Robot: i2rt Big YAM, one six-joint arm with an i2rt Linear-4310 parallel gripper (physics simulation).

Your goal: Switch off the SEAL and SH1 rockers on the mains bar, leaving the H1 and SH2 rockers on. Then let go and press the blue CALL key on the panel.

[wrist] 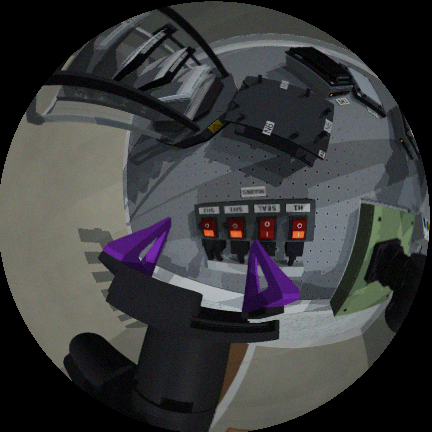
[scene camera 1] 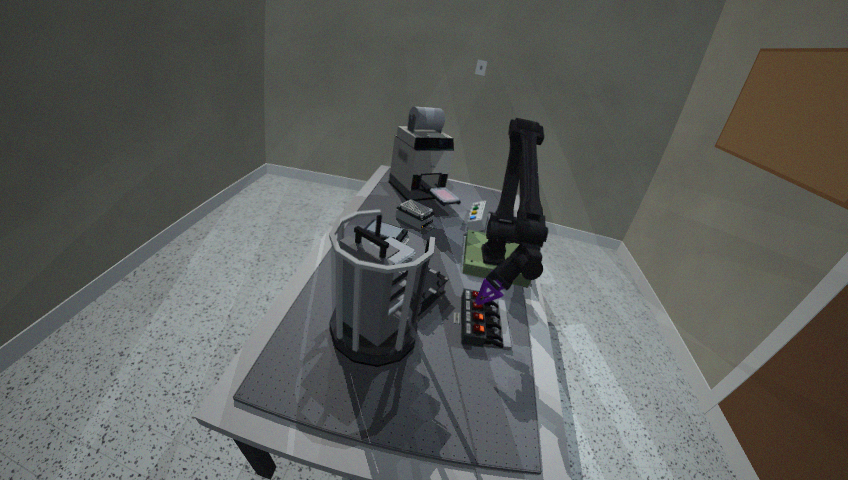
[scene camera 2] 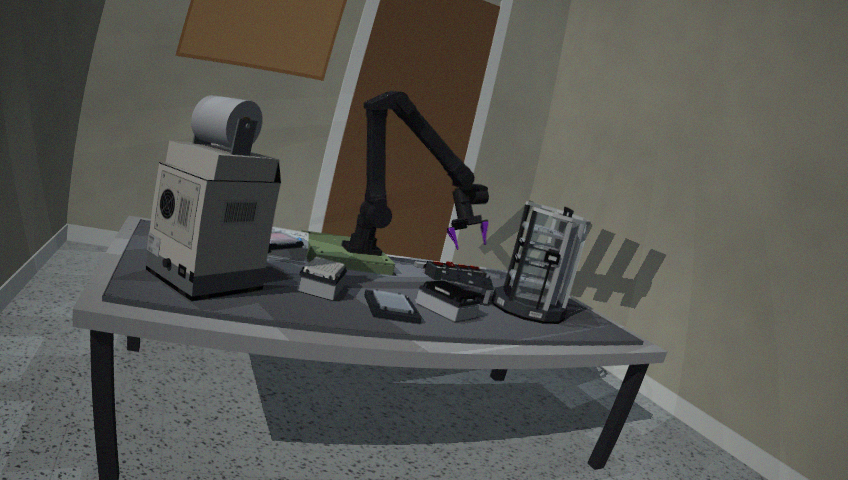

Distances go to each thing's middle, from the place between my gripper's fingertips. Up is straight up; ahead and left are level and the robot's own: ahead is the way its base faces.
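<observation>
I see the tall cylindrical plate rack (scene camera 1: 375, 303), which is 5 cm above my hand, 8 cm to the left of it and 29 cm ahead of it.
</observation>
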